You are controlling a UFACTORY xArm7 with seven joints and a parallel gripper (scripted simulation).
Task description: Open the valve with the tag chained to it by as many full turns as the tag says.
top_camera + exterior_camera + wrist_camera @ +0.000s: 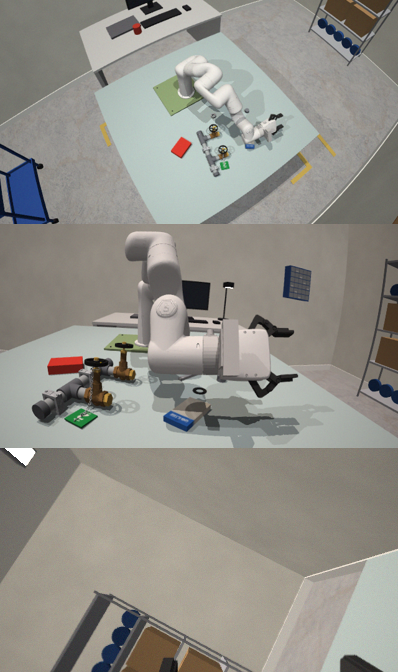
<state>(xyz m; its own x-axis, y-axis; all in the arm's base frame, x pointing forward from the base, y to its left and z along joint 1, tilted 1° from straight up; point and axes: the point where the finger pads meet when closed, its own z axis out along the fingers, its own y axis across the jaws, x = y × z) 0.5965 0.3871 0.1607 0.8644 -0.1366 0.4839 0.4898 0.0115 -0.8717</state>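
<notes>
My hand is 20 cm to the left of the box, 16 cm above it and 4 cm past it. From my hand the other things lie so: green tag 44 cm to the right, 16 cm below, 3 cm ahead; then nut 33 cm behind, 31 cm to the right, 16 cm below; then grey wrench 30 cm behind, 16 cm below, 15 cm to the right.
</notes>
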